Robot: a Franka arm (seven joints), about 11 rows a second.
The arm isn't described. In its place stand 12 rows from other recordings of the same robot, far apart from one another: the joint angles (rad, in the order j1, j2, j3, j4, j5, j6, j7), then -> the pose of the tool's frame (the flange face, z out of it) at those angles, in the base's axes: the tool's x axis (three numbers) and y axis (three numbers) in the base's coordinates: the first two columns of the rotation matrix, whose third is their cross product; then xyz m.
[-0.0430, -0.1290, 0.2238, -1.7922, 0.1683, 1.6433, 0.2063] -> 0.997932 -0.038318 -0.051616 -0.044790 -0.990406 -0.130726 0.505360 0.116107 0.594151
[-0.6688, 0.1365, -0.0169, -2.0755, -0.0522, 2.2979, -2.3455] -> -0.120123 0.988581 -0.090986 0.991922 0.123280 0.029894 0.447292 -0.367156 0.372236
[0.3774, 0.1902, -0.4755, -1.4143, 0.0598, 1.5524, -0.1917] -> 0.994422 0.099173 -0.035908 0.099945 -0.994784 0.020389 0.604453 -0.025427 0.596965
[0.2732, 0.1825, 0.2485, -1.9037, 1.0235, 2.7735, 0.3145] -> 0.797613 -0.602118 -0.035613 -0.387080 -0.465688 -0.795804 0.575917 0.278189 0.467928
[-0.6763, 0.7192, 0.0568, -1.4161, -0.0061, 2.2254, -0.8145] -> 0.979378 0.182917 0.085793 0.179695 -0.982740 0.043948 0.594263 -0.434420 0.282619
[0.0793, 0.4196, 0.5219, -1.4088, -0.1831, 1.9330, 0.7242] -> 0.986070 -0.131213 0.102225 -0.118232 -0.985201 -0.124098 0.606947 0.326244 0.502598
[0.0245, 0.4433, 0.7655, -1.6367, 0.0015, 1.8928, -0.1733] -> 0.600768 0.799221 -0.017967 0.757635 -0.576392 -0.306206 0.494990 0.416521 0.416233
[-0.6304, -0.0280, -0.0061, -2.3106, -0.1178, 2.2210, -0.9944] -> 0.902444 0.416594 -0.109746 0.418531 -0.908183 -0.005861 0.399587 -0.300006 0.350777
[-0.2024, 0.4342, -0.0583, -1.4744, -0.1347, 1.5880, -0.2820] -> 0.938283 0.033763 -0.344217 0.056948 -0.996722 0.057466 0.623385 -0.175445 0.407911
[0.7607, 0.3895, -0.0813, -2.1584, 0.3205, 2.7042, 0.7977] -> 0.925299 -0.379159 -0.007794 -0.372755 -0.905501 -0.202784 0.459236 0.357426 0.229948
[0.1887, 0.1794, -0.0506, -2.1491, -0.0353, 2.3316, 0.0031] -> 0.987195 0.159491 0.002900 0.159297 -0.986622 0.034652 0.556238 0.077038 0.318644
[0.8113, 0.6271, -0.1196, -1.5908, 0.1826, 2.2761, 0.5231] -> 0.996800 0.078537 0.014902 0.079612 -0.992156 -0.096374 0.530771 0.460748 0.275626
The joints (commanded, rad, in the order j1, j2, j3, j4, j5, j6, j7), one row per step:
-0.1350, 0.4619, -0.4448, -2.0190, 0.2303, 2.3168, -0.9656
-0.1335, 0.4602, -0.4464, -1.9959, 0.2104, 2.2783, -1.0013
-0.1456, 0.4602, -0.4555, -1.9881, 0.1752, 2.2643, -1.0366
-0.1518, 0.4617, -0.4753, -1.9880, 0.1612, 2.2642, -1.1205
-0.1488, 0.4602, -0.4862, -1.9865, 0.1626, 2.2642, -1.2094
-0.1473, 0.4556, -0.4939, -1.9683, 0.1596, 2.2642, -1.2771
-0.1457, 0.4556, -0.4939, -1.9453, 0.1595, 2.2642, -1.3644
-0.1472, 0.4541, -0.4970, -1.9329, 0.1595, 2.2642, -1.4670
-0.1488, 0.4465, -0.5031, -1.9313, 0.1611, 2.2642, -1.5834
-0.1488, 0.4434, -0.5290, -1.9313, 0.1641, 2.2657, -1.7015
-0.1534, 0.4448, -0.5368, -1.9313, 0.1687, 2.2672, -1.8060
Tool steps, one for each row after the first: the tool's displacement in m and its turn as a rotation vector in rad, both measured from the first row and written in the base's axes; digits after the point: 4 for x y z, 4 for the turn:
0.0043, -0.0003, 0.0070, 0.0068, 0.0161, 0.0529
-0.0015, -0.0114, 0.0100, -0.0047, 0.0369, 0.0938
-0.0099, -0.0243, 0.0115, -0.0083, 0.0454, 0.1630
-0.0117, -0.0282, 0.0142, -0.0019, 0.0413, 0.2435
-0.0073, -0.0334, 0.0246, -0.0111, 0.0251, 0.3109
0.0007, -0.0353, 0.0337, -0.0167, 0.0082, 0.4038
0.0031, -0.0389, 0.0399, -0.0159, -0.0013, 0.5039
0.0016, -0.0428, 0.0455, -0.0094, -0.0092, 0.6118
-0.0067, -0.0551, 0.0505, -0.0086, -0.0090, 0.7040
-0.0109, -0.0610, 0.0508, 0.0004, -0.0092, 0.7933

